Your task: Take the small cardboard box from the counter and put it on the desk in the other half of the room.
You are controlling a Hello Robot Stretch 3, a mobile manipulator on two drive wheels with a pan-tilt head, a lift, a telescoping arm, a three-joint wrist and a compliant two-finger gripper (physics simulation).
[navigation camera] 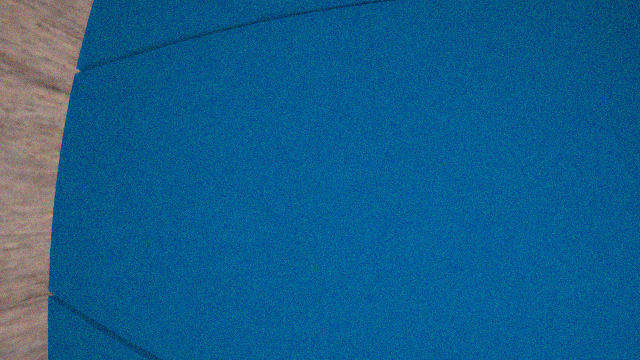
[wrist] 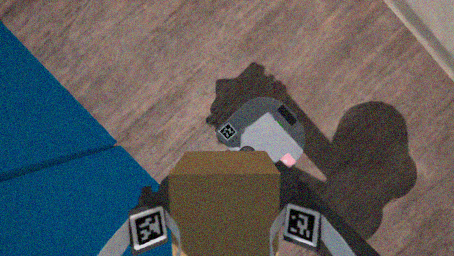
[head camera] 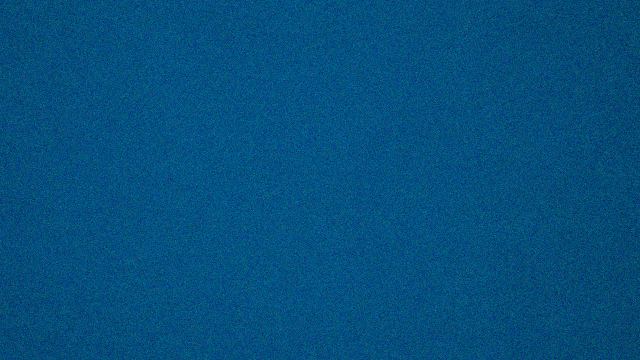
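Pixels of known places: gripper, fingertip midpoint: [wrist: 225, 188]; robot's base at its link origin: [wrist: 245, 148].
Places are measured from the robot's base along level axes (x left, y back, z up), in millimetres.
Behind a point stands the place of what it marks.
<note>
The small cardboard box [wrist: 224, 212] @[x -149, y 25, z 1016 mm] is brown and sits between the two fingers at the bottom of the wrist view. My gripper [wrist: 225, 188] @[x -146, y 22, z 963 mm] is shut on it, one finger against each side; the fingertips are partly hidden at the bottom edge. The box is held above the floor, with the robot's own grey base below. The counter and the desk cannot be made out in these views.
A large blue surface with thin dark seams [head camera: 320, 180] @[x 5, y -453, z 1237 mm] [navigation camera: 340, 180] @[x 85, y -451, z 1172 mm] [wrist: 60, 210] @[x -304, y -458, z 549 mm] fills the head view and most of the navigation view. Wooden floor [navigation camera: 27, 150] @[x 120, y -352, z 0 mm] [wrist: 150, 60] @[x -643, y -51, z 1 mm] runs along its edge. My round grey base [wrist: 265, 132] @[x -17, y 119, z 160 mm] stands on the floor. A pale strip [wrist: 430, 30] shows at the top right.
</note>
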